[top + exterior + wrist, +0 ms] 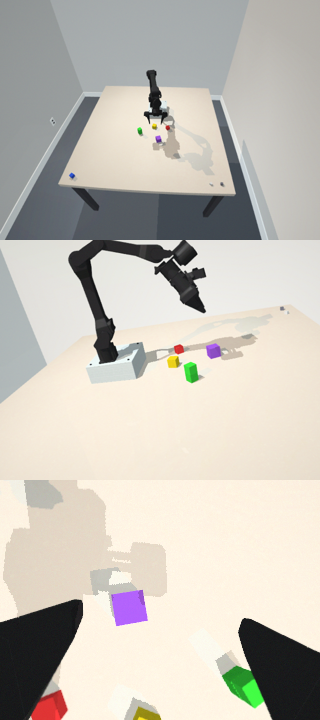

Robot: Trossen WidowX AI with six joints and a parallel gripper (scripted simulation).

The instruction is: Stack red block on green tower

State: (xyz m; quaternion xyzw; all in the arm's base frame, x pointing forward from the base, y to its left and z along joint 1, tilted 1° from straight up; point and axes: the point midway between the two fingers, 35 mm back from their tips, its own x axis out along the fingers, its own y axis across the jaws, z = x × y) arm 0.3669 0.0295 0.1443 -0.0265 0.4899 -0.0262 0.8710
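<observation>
My gripper tip is now 180 mm above the red block, 120 mm past it and 110 mm to the right of it. From my gripper tip the other things lie so: blue block (640 mm to the right, 350 mm ahead, 180 mm below); then purple block (170 mm below, 20 mm to the left, 10 mm ahead); then yellow block (180 mm below, 140 mm behind, 10 mm to the right).
</observation>
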